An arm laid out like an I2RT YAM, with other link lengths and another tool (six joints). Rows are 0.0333 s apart.
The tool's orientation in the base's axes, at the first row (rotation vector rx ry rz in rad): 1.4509 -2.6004 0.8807
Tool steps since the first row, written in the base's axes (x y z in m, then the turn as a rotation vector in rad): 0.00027 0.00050 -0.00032 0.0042 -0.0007 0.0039; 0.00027 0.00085 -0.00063 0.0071 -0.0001 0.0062; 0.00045 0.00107 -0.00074 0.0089 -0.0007 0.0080; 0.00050 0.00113 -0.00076 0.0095 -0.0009 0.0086; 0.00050 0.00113 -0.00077 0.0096 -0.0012 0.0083; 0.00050 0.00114 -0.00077 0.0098 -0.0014 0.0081; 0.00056 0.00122 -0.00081 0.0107 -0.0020 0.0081; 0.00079 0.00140 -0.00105 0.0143 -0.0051 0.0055; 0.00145 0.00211 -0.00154 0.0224 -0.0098 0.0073; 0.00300 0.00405 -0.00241 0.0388 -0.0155 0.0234; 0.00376 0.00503 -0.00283 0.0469 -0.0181 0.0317; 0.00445 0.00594 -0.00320 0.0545 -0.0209 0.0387
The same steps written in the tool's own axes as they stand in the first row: -0.00063 0.00013 0.00009 -0.0007 -0.0054 -0.0019; -0.00099 0.00042 0.00017 -0.0021 -0.0085 -0.0035; -0.00130 0.00041 0.00020 -0.0021 -0.0110 -0.0043; -0.00138 0.00041 0.00020 -0.0021 -0.0118 -0.0045; -0.00138 0.00041 0.00021 -0.0020 -0.0119 -0.0041; -0.00139 0.00042 0.00020 -0.0020 -0.0120 -0.0038; -0.00150 0.00042 0.00021 -0.0021 -0.0130 -0.0033; -0.00184 0.00042 0.00038 -0.0025 -0.0159 0.0013; -0.00290 0.00041 0.00059 -0.0029 -0.0250 0.0040; -0.00553 0.00036 0.00073 -0.0030 -0.0477 -0.0029; -0.00684 0.00034 0.00078 -0.0031 -0.0590 -0.0067; -0.00804 0.00033 0.00081 -0.0031 -0.0693 -0.0094
